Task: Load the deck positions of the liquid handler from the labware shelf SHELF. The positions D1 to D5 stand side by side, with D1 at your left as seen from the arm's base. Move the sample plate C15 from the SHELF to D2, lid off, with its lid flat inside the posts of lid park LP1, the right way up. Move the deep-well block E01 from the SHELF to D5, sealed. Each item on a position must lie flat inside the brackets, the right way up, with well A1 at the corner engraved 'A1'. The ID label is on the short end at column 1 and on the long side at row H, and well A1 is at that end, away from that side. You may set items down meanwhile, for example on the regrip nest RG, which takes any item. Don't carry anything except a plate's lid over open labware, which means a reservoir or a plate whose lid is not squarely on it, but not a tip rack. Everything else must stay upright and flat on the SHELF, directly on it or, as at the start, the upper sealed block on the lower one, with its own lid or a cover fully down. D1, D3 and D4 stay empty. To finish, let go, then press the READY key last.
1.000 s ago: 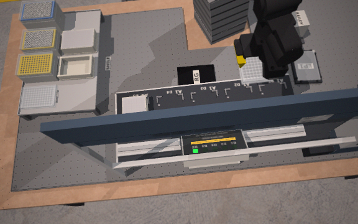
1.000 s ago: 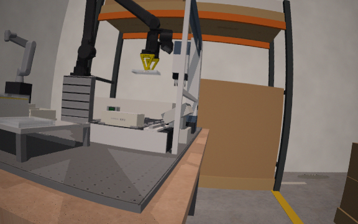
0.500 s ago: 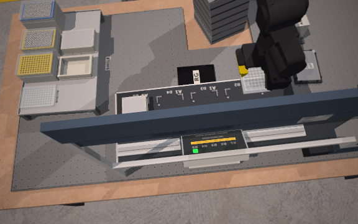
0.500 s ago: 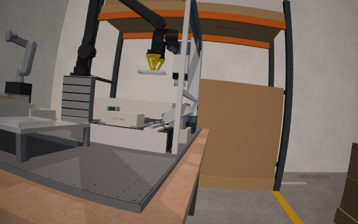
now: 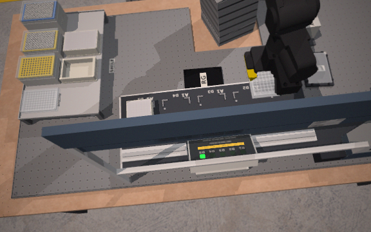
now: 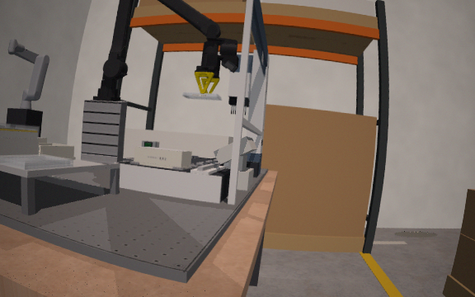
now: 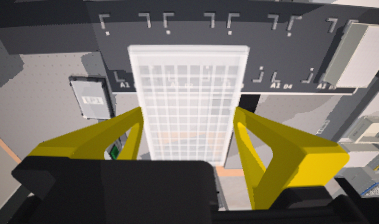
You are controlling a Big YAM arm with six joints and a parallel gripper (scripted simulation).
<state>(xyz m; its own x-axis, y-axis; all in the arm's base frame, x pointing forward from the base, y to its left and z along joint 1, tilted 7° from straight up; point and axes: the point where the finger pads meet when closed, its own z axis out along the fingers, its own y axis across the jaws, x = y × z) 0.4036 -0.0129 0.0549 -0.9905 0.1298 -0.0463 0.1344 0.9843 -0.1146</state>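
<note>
The sample plate C15 is 1 cm behind my hand and 1 cm below it. Round my hand: clear plate lid 11 cm behind, 31 cm to the left, 28 cm below; black regrip nest RG 18 cm behind, 12 cm to the right, 29 cm below; blue gantry beam 17 cm ahead, 11 cm to the right, 22 cm above.
</note>
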